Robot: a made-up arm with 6 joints. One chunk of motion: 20 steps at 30 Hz.
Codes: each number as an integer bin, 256 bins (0 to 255) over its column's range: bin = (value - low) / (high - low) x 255, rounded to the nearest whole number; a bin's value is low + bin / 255 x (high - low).
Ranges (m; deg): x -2.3..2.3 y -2.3..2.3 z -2.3..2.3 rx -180..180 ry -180..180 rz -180..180
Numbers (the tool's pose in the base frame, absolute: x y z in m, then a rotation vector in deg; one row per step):
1: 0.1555 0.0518 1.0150 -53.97 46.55 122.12
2: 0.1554 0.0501 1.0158 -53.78 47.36 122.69
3: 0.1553 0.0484 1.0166 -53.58 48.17 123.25
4: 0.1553 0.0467 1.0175 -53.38 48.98 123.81
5: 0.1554 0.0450 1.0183 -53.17 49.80 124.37
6: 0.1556 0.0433 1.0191 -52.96 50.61 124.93
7: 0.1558 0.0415 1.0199 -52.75 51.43 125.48
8: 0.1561 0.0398 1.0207 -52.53 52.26 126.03
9: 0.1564 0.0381 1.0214 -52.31 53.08 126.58
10: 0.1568 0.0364 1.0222 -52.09 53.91 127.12
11: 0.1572 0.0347 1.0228 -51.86 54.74 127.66
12: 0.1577 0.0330 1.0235 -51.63 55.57 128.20
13: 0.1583 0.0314 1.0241 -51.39 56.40 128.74
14: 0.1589 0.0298 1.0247 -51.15 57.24 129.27
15: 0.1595 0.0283 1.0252 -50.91 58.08 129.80
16: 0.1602 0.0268 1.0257 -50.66 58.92 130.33
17: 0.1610 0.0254 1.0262 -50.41 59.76 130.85
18: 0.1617 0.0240 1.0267 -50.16 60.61 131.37
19: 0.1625 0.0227 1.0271 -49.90 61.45 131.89
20: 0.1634 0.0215 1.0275 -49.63 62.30 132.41
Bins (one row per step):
1: 136 130 184 89 160 214
2: 136 130 184 89 161 214
3: 136 130 184 90 162 215
4: 136 130 184 90 162 215
5: 136 130 184 90 163 216
6: 136 130 184 90 163 216
7: 136 130 184 90 164 216
8: 136 130 184 90 165 217
9: 136 130 184 90 165 217
10: 136 130 184 91 166 218
11: 136 129 184 91 166 218
12: 136 129 184 91 167 218
13: 136 129 184 91 167 219
14: 136 129 184 91 168 219
15: 136 129 184 91 169 219
16: 136 129 184 92 169 220
17: 136 129 184 92 170 220
18: 136 129 184 92 170 221
19: 137 129 184 92 171 221
20: 137 129 184 92 172 221

